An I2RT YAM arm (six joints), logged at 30 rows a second.
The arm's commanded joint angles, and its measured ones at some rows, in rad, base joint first. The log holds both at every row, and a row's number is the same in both.
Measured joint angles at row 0:
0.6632 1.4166 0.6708 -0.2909 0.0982 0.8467
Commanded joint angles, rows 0 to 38:
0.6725 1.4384 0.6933 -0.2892 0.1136 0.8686
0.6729 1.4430 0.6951 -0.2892 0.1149 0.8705
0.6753 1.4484 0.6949 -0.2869 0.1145 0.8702
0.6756 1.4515 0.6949 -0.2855 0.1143 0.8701
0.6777 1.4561 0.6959 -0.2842 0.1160 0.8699
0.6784 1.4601 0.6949 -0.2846 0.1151 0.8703
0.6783 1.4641 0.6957 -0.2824 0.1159 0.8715
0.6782 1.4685 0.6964 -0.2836 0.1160 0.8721
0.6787 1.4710 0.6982 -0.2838 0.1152 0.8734
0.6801 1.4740 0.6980 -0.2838 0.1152 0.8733
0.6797 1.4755 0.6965 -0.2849 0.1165 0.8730
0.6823 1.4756 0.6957 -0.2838 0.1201 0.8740
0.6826 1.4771 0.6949 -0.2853 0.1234 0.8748
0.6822 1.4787 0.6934 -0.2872 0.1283 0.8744
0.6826 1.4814 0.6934 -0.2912 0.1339 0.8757
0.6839 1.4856 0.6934 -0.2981 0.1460 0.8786
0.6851 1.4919 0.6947 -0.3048 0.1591 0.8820
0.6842 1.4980 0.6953 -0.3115 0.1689 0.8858
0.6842 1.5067 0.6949 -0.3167 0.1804 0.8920
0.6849 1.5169 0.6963 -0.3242 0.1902 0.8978
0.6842 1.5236 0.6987 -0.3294 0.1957 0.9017
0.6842 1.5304 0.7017 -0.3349 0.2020 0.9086
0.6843 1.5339 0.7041 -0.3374 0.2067 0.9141
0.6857 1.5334 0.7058 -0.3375 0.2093 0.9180
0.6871 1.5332 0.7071 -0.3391 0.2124 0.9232
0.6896 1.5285 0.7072 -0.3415 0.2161 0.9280
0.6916 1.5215 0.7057 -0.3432 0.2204 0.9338
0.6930 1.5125 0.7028 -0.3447 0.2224 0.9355
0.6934 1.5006 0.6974 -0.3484 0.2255 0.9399
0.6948 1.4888 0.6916 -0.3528 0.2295 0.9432
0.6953 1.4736 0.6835 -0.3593 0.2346 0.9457
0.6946 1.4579 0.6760 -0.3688 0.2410 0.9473
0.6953 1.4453 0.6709 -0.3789 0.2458 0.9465
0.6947 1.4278 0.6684 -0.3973 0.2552 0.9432
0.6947 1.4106 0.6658 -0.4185 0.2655 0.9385
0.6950 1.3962 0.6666 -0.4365 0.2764 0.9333
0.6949 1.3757 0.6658 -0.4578 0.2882 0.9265
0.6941 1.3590 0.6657 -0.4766 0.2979 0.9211
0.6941 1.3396 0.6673 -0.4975 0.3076 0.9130
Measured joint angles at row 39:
0.6899 1.3930 0.6720 -0.4038 0.2474 0.9276
